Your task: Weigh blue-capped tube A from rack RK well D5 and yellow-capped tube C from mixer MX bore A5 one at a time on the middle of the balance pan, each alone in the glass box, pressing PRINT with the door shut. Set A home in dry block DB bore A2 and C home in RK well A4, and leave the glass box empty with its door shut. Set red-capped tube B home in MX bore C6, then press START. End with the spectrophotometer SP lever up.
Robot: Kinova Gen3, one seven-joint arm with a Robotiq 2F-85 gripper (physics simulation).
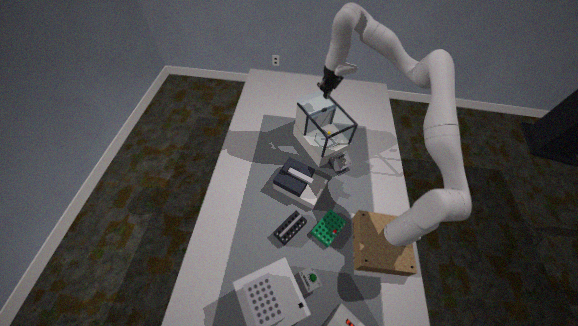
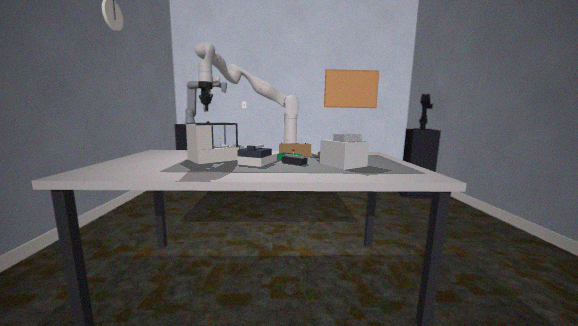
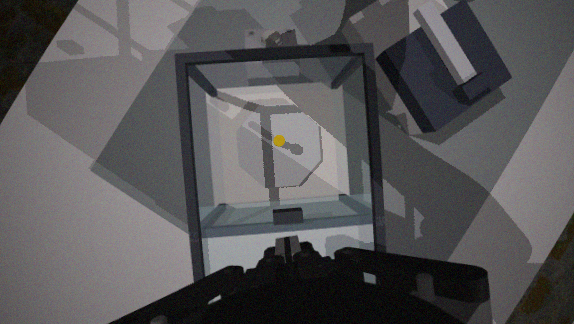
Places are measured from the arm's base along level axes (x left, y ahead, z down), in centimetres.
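Pixels of known places: gripper, fingertip midpoint: [image 1: 325, 97] [image 2: 206, 111] [image 3: 289, 252]; arm's base at its link origin: [image 1: 395, 234] [image 2: 290, 143].
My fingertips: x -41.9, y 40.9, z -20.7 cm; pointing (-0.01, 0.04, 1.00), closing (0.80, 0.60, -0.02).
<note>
Ahead of a thing's pixels: the offset from my fingertips to its top centre. "*": to the spot under its first point.
The yellow-capped tube C @(dx +5.2, dy -5.5, dz +14.7 cm) [image 1: 328, 133] [image 2: 220, 139] [image 3: 279, 140] stands upright on the balance pan @(* dx +5.5, dy -0.5, dz +19.3 cm) [image 3: 307, 167] inside the glass box @(dx +5.2, dy -5.4, dz +6.2 cm) [image 1: 315, 123] [image 3: 186, 150]. The glass door's dark handle @(* dx +1.0, dy -0.6, dz +5.6 cm) [image 1: 324, 109] [image 3: 287, 216] is toward the rear and the top opening in front of it looks open. My gripper [image 1: 325, 95] [image 2: 206, 109] [image 3: 289, 252] is shut and empty, above the rear of the box. The red-capped tube B @(dx +47.3, dy -18.5, dz +22.2 cm) [image 1: 334, 231] [image 2: 293, 150] is in the green rack @(dx +45.3, dy -16.2, dz +24.6 cm) [image 1: 320, 235]. Blue-capped tube A cannot be made out. The PRINT button box @(* dx +15.4, dy -15.0, dz +20.8 cm) [image 1: 341, 162] [image 3: 256, 37] is before the balance.
A dark-lidded instrument @(dx +30.2, dy +0.4, dz +17.4 cm) [image 1: 287, 185] [image 2: 255, 153] [image 3: 420, 85] with a white bar stands beside the balance. A black block @(dx +50.4, dy -1.3, dz +22.8 cm) [image 1: 281, 237] [image 2: 294, 161] lies beside the green rack. A white box with bores [image 1: 290, 280] [image 2: 342, 152] and a green button @(dx +66.4, dy -14.3, dz +20.1 cm) [image 1: 313, 277] are at the other end.
</note>
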